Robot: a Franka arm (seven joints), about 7 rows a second.
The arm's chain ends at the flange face. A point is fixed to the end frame.
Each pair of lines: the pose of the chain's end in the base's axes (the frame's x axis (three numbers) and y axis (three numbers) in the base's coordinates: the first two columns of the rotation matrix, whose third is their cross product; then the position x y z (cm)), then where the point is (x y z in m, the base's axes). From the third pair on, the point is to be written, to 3 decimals.
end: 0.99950, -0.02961, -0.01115, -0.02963, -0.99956, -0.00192, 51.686, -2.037, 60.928
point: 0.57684 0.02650 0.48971
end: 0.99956, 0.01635, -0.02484, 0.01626, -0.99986, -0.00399, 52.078, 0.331, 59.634
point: 0.57690 0.05311 0.47608
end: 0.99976, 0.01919, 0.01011, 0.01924, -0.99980, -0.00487, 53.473, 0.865, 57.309
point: 0.595 0.059 0.455
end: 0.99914, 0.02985, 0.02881, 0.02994, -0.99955, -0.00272, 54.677, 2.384, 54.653
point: 0.609 0.074 0.429
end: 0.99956, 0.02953, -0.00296, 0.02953, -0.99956, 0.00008, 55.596, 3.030, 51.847
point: 0.614 0.080 0.399
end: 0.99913, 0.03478, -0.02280, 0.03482, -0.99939, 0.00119, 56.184, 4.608, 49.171
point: 0.617 0.096 0.371
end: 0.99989, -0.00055, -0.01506, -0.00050, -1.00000, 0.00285, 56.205, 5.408, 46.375
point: 0.620 0.102 0.344
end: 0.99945, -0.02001, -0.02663, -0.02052, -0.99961, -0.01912, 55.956, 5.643, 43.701
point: 0.617 0.106 0.317
